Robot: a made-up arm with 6 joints. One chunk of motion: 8 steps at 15 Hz.
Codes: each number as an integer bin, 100 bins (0 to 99) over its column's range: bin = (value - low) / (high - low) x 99, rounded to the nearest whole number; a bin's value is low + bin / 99 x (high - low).
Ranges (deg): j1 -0.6..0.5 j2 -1.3..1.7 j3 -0.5..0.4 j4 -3..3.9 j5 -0.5..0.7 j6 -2.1..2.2
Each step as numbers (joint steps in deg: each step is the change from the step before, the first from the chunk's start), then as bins.
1 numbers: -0.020 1.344 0.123 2.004 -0.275 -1.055
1 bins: 52 87 69 72 19 24
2 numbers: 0.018 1.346 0.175 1.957 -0.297 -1.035
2 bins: 56 87 74 71 17 25
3 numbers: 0.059 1.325 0.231 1.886 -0.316 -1.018
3 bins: 59 87 80 70 15 25
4 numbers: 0.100 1.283 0.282 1.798 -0.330 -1.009
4 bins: 63 85 86 69 14 25
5 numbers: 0.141 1.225 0.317 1.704 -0.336 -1.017
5 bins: 67 83 90 67 14 25
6 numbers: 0.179 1.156 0.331 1.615 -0.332 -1.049
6 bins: 70 81 91 66 14 24
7 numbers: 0.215 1.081 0.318 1.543 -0.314 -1.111
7 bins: 73 79 90 65 15 23
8 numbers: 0.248 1.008 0.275 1.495 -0.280 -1.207
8 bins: 76 76 85 64 18 21
